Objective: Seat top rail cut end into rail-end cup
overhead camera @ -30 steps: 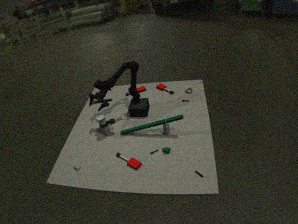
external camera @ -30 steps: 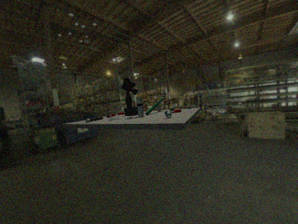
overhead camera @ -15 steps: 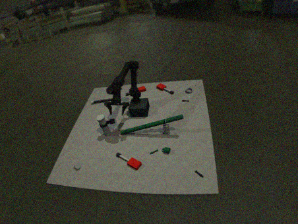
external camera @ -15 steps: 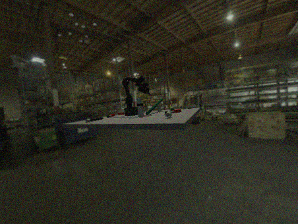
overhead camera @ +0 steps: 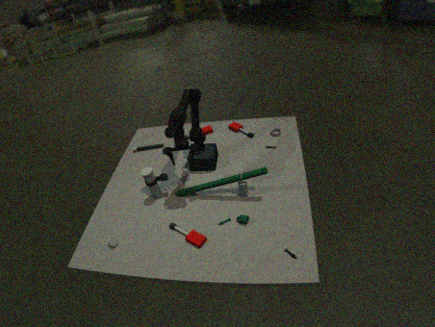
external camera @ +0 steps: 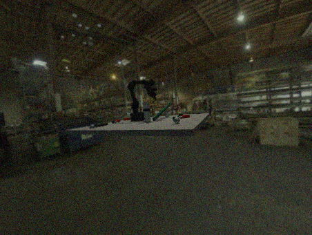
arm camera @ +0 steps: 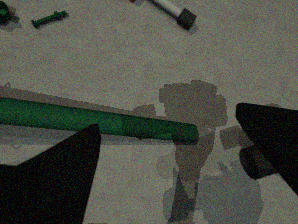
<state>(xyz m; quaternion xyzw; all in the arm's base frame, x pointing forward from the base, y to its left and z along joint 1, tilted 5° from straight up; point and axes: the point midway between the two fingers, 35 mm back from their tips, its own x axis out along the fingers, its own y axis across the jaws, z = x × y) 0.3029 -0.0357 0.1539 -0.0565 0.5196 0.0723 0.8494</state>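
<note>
The dark rail-end cup is 30 mm behind my gripper tip, 160 mm to the right of it and 110 mm below it. From my gripper tip the other things lie so: small green part 210 mm ahead, 280 mm to the left, 220 mm below; then small grey post 20 mm ahead, 290 mm to the left, 130 mm below; then green bolt 210 mm ahead, 200 mm to the left, 230 mm below.
</note>
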